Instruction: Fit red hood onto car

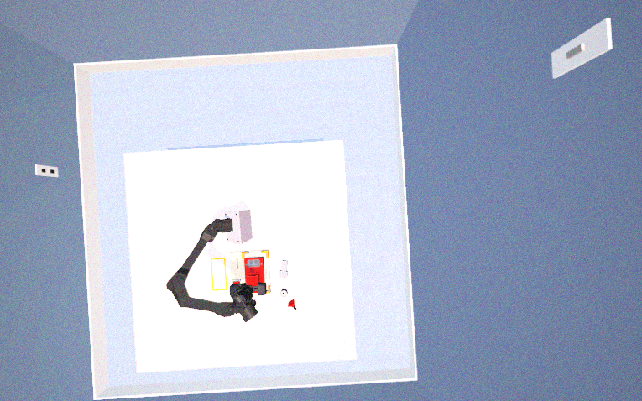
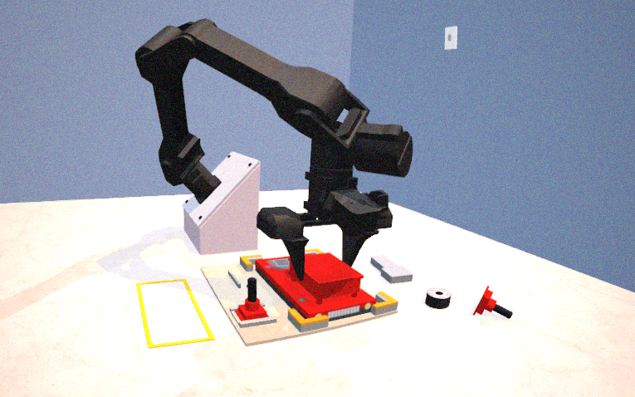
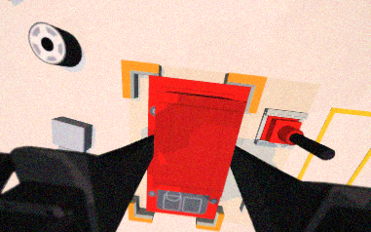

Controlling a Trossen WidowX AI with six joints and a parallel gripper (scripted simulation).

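My gripper tip is 1 cm to the right of the white engine block and 2 cm above it. From my gripper tip the other things lie so: black post: 2 cm ahead, 12 cm to the right, 1 cm below; black wheel: 8 cm ahead, 17 cm to the left, 4 cm below; red hood: 1 cm above.
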